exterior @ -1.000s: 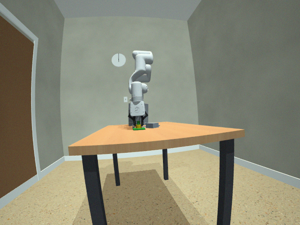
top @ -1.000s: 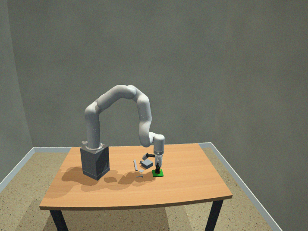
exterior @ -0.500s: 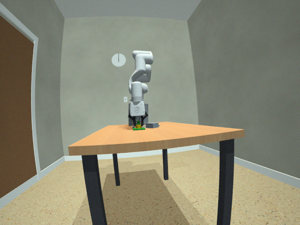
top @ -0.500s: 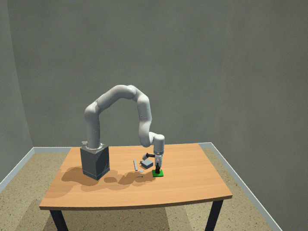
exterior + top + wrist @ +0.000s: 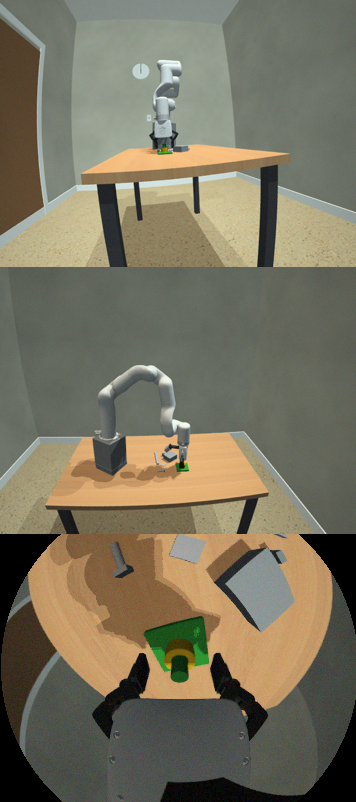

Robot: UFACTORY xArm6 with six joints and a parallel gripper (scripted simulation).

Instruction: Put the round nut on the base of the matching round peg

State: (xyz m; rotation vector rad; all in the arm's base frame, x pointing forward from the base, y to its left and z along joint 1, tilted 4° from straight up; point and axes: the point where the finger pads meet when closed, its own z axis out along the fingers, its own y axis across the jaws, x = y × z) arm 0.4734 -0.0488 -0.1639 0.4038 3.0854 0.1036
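Now: the grey block 11 cm to the left of my hand, 7 cm behind it and 2 cm below it. The rest, counted from my hand: bolt-like piece: 13 cm behind, 3 cm to the right, 3 cm below; then small square piece: 12 cm behind, 4 cm to the left, 4 cm below; then long bar: 17 cm behind, 12 cm to the left, 4 cm below.
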